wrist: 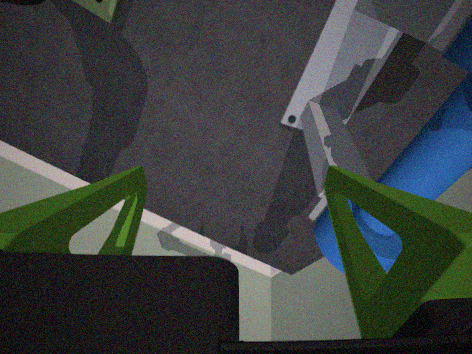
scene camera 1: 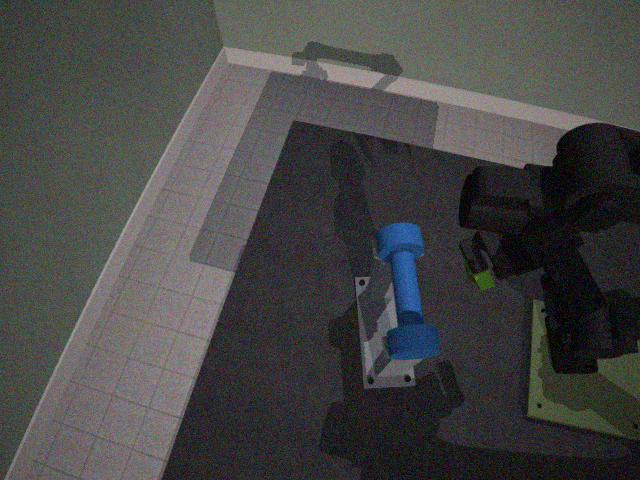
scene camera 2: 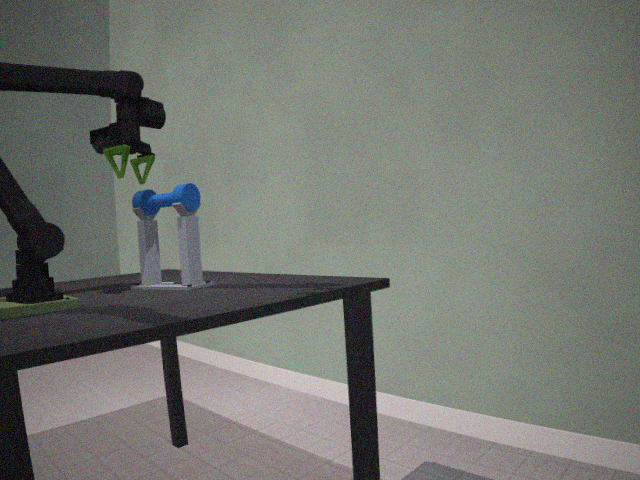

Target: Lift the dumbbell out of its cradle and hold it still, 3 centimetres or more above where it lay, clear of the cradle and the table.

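Observation:
The blue dumbbell rests level with its heads in the tops of the cradle's two posts. The pale grey cradle stands upright on the table. My gripper is open, with nothing between its green fingers. In scene camera 2 the fingertips point down, a little higher than the dumbbell and to its left. In scene camera 1 a green fingertip shows to the right of the dumbbell, apart from it. In the wrist view the right finger hides part of one dumbbell head.
The dark table carries the cradle and the arm's green base plate. The cradle stands between the base plate and the table's far edges. Walls rise beyond the table. The arm's shadow falls across the cradle.

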